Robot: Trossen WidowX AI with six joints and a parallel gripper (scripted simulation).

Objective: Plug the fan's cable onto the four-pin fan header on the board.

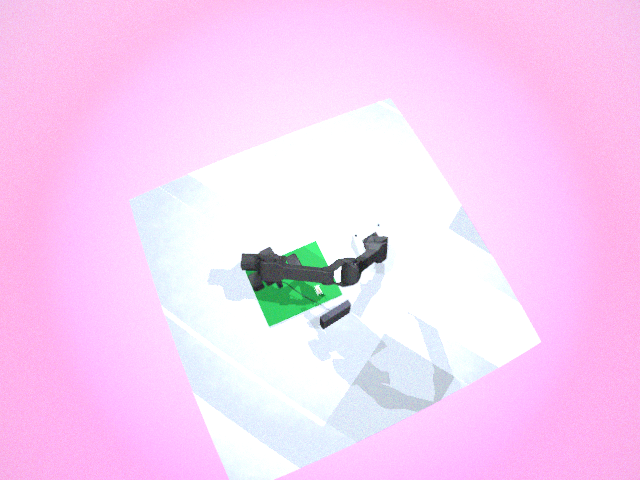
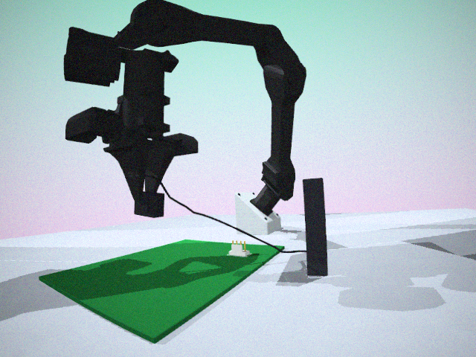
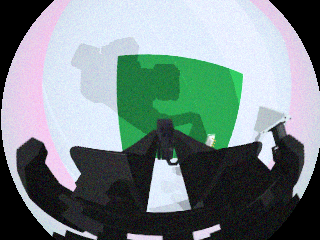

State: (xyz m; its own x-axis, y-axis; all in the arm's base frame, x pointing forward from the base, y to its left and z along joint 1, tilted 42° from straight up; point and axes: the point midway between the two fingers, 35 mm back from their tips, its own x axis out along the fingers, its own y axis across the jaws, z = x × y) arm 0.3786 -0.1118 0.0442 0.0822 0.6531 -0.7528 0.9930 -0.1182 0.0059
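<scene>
The green board is 5 cm behind my gripper tip, 1 cm to the left of it and 12 cm below it. Round my gripper tip: black fan plug 1 cm to the left; fan 11 cm behind, 21 cm to the left, 4 cm below.
</scene>
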